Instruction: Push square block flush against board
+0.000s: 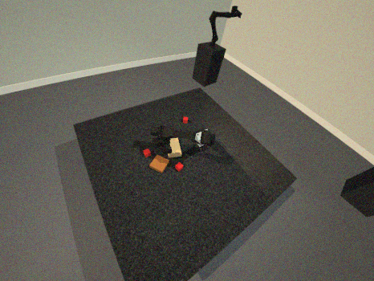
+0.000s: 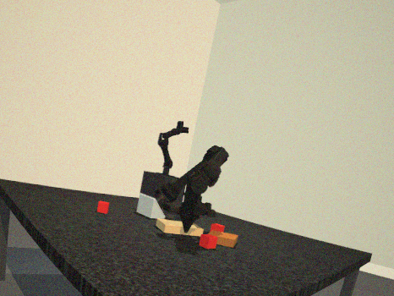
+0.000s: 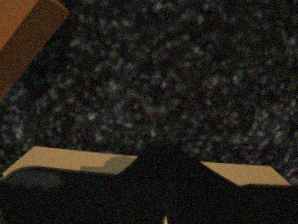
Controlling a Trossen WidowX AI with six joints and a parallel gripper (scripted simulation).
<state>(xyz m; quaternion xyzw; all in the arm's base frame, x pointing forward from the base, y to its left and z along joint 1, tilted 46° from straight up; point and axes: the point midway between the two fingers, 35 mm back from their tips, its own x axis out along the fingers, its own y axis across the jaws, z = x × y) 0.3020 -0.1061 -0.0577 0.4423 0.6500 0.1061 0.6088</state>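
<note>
Right now the tan flat board is 60 mm behind my gripper tip and 30 mm to the left of it. From my gripper tip the other things lie so: orange square block (110 mm ahead, 90 mm to the left).
</note>
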